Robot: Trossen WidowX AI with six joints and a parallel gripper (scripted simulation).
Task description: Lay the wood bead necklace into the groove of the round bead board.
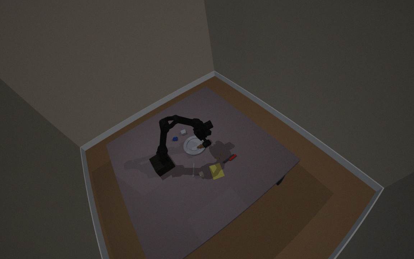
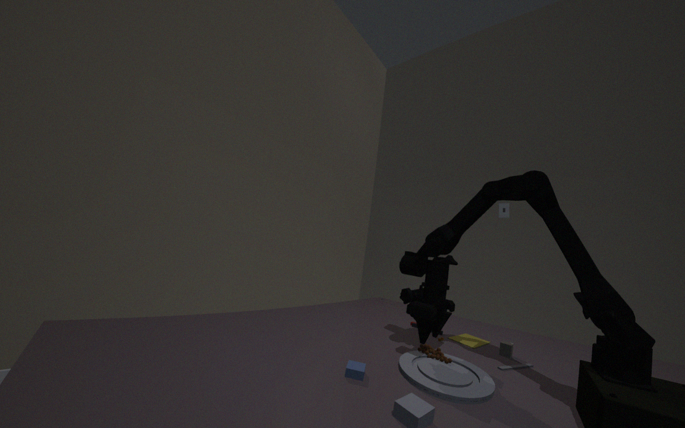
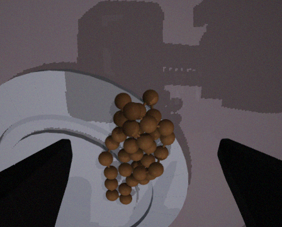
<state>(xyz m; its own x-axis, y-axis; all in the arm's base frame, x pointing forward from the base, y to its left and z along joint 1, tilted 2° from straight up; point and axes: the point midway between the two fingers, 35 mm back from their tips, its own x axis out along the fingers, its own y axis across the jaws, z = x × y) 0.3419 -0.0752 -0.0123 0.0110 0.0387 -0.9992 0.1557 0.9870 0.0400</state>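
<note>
The round bead board lies 60 mm behind my gripper tip, 70 mm to the left of it and 30 mm below it. The rest, counted from my gripper tip: red-and-black tool (70 mm ahead, 240 mm to the right, 40 mm below); then blue block (90 mm ahead, 210 mm to the left, 30 mm below); then thin stick (210 mm behind, 110 mm to the right, 40 mm below).
</note>
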